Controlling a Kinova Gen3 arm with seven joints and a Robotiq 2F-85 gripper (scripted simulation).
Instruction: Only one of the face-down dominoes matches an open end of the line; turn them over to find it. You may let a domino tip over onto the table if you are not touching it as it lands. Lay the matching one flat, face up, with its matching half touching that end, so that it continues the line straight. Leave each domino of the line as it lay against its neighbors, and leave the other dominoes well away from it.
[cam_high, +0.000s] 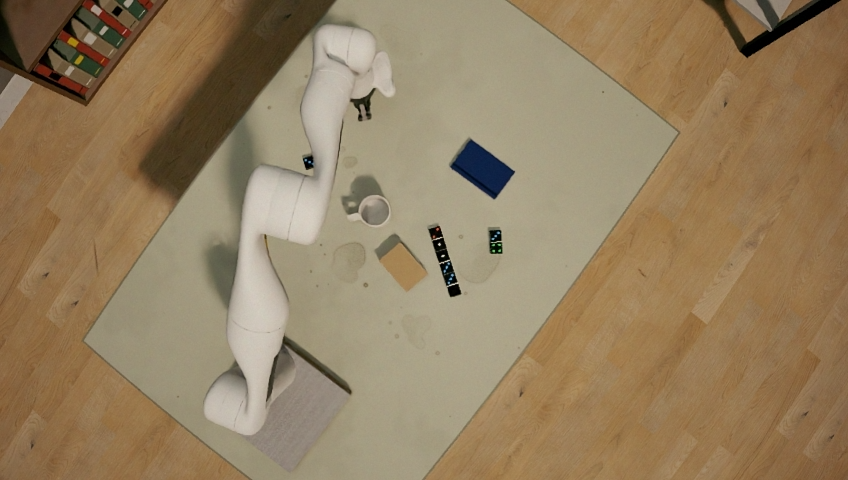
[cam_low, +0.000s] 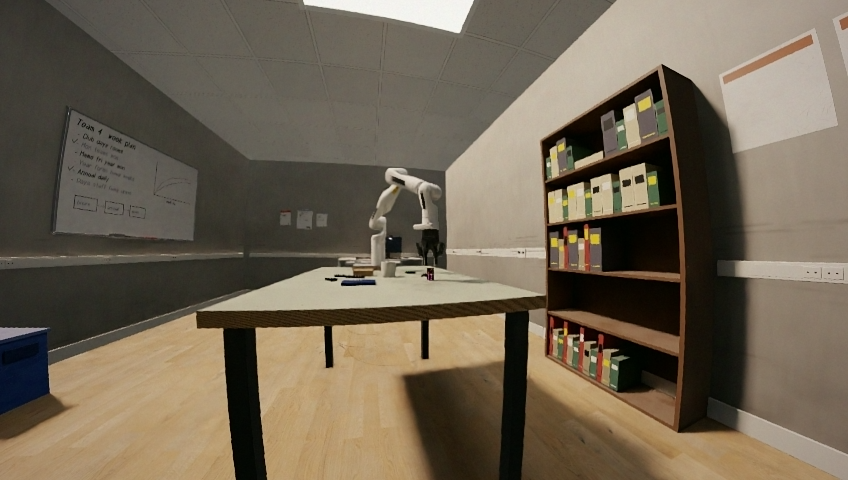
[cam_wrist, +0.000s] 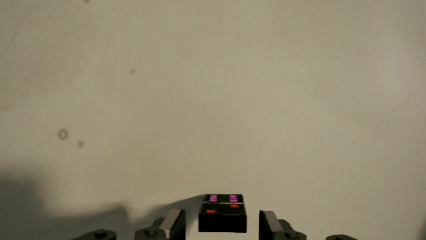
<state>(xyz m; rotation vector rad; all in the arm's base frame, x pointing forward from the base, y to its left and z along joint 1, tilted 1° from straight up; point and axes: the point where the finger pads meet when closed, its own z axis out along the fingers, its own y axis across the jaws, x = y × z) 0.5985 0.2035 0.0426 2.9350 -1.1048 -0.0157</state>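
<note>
Now: the domino 5 cm below my hand. From my hand the other things lie so: white mug 18 cm behind, 17 cm to the right, 5 cm below; then tan block 24 cm behind, 29 cm to the right, 6 cm below.
</note>
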